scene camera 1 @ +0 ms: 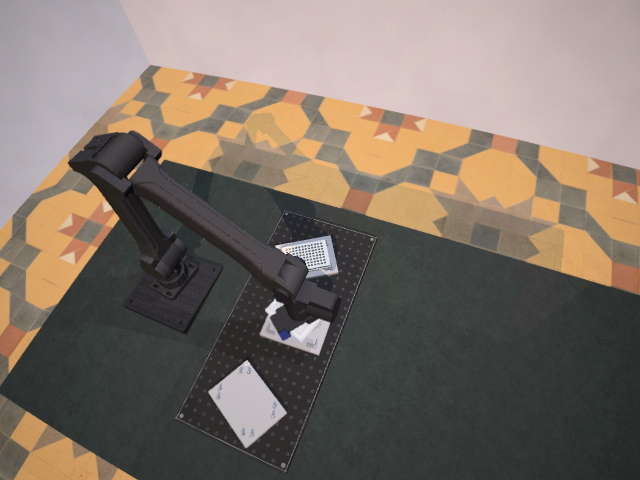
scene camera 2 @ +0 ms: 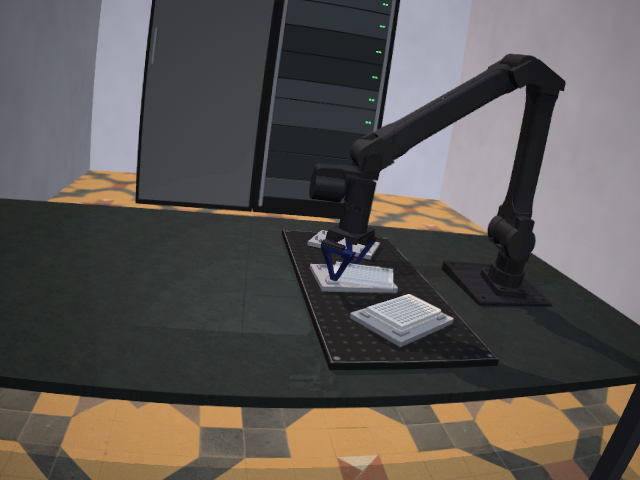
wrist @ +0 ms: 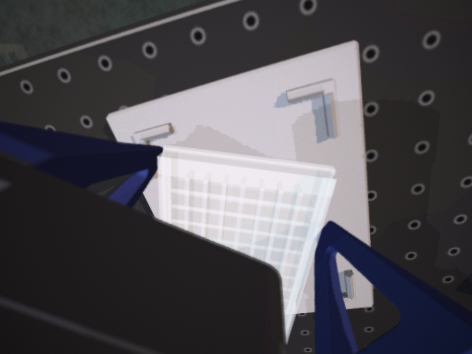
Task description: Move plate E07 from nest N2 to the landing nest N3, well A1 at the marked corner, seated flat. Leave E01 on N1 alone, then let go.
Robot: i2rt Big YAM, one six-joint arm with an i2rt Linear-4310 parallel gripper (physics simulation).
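Plate E07 [scene camera 1: 306, 332] [scene camera 2: 372, 276] [wrist: 245, 200], whitish and translucent, lies turned askew on the middle nest N2 [scene camera 1: 305, 347] [scene camera 2: 356, 289] [wrist: 240, 115]; two corner stops stand free of it in the wrist view. My gripper [scene camera 2: 345, 269] [wrist: 244, 195] is open and empty, its blue fingertips low on either side of E07. The arm hides part of E07. Whether E07 lies flat and where its A1 corner is, I cannot tell. The landing nest N3 [scene camera 1: 247, 403] [scene camera 2: 316, 240] is bare. Plate E01 [scene camera 1: 315, 253] [scene camera 2: 405, 310] rests on nest N1 [scene camera 1: 332, 243] [scene camera 2: 400, 338].
The nests stand on a black perforated board [scene camera 1: 206, 408] [scene camera 2: 351, 353] [wrist: 410, 125] on a dark green table [scene camera 1: 439, 361] [scene camera 2: 155, 310]. The arm's base plate [scene camera 1: 199, 297] [scene camera 2: 465, 281] stands beside the board. The forearm passes above the board near N1 in scene camera 1.
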